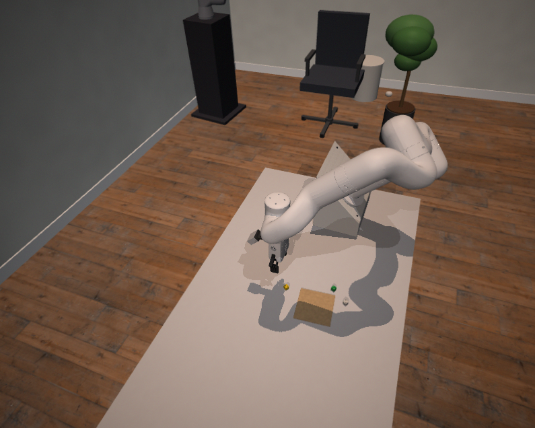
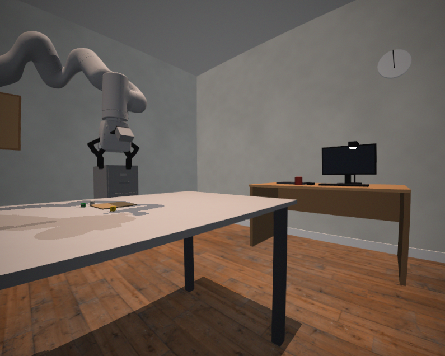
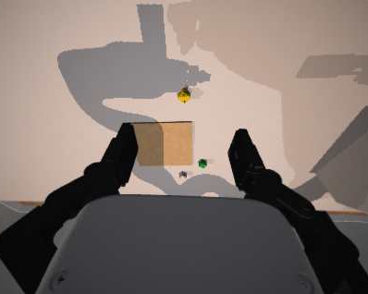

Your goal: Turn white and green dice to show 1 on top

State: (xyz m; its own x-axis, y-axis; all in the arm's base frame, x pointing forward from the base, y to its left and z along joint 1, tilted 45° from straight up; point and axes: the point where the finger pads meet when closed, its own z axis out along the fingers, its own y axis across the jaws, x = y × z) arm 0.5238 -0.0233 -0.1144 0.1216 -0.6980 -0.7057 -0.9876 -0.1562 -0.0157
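The yellow die lies 3 cm to the left of my hand and 15 cm below it. Also, from my hand: mat: 2 cm ahead, 17 cm to the left, 16 cm below; white die: 4 cm behind, 27 cm to the left, 15 cm below; green die: 8 cm behind, 20 cm to the left, 15 cm below.
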